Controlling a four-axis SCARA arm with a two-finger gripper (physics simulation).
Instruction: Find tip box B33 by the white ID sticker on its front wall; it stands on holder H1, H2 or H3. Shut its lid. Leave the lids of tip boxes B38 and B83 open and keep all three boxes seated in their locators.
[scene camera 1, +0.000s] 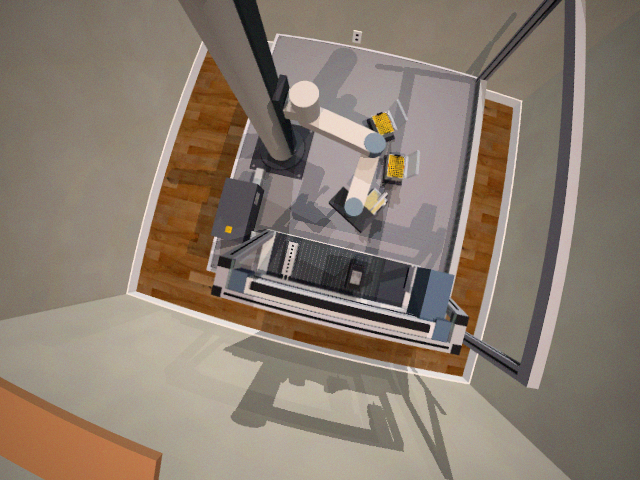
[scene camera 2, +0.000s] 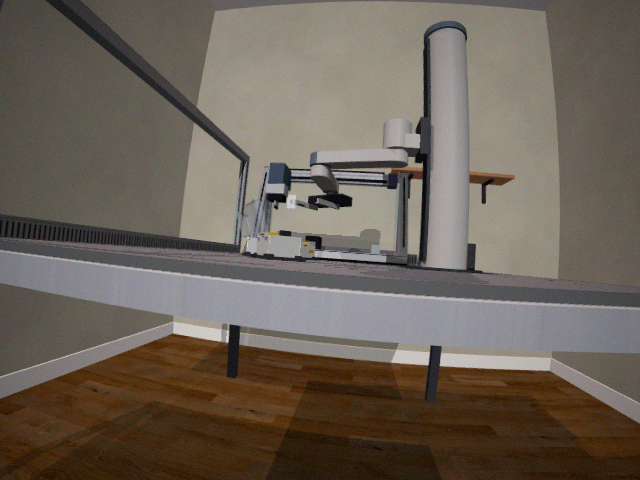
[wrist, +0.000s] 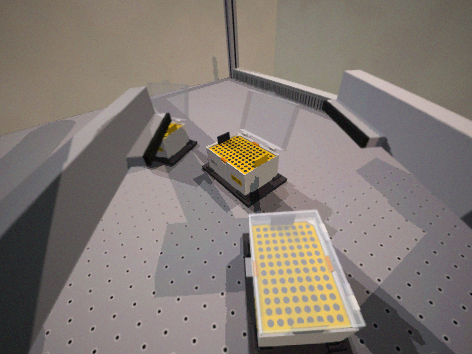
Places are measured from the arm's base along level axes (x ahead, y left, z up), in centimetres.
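Pixels of known places: gripper, fingertip midpoint: (scene camera 1: 376, 184) (scene camera 2: 306, 201) (wrist: 246, 96); arm's base, origin of the base link: (scene camera 1: 282, 149).
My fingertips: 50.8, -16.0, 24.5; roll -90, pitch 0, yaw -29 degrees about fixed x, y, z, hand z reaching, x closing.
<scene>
For each thing: its middle in the pictures, then the offset to it from my fingertips, as dx, dy, dz. "pt": a spot on its surface instead.
- nearest tip box, body centre: (wrist: 289, 272) (scene camera 2: 298, 248) (scene camera 1: 371, 203) +2.6, -3.9, -19.0
- black holder, surface spot: (wrist: 254, 300) pt -1.8, -3.3, -22.3
- middle tip box, body centre: (wrist: 240, 149) (scene camera 1: 396, 165) +10.4, +17.8, -16.8
- blue block, surface spot: (scene camera 1: 432, 293) pt +21.2, -37.6, +25.5
- dark cabinet, surface spot: (scene camera 1: 237, 209) pt -61.1, -23.4, -11.8
- slotted strip, surface spot: (wrist: 280, 90) pt +49.5, +49.1, -21.2
The nearest tip box (wrist: 295, 280) (scene camera 1: 373, 201) has its clear lid lying flat over the yellow rack, and it sits on a black holder (wrist: 252, 300). Its front wall and sticker are hidden. The middle tip box (wrist: 242, 155) (scene camera 1: 395, 166) stands level with its clear lid (scene camera 1: 412, 163) open. The far tip box (wrist: 175, 140) (scene camera 1: 383, 123), partly behind the left finger in the wrist view, also has its lid (scene camera 1: 399, 114) open. I cannot read any ID sticker. My gripper (wrist: 246, 96) is open and empty, its fingers wide apart above the boxes.
A deck frame (scene camera 1: 341, 304) with a blue block (scene camera 1: 432, 293) stands at the front of the table. A dark cabinet (scene camera 1: 237, 209) stands left of it. The arm's column (scene camera 2: 447, 149) rises from the table. A slotted strip (wrist: 280, 90) runs along the table edge.
</scene>
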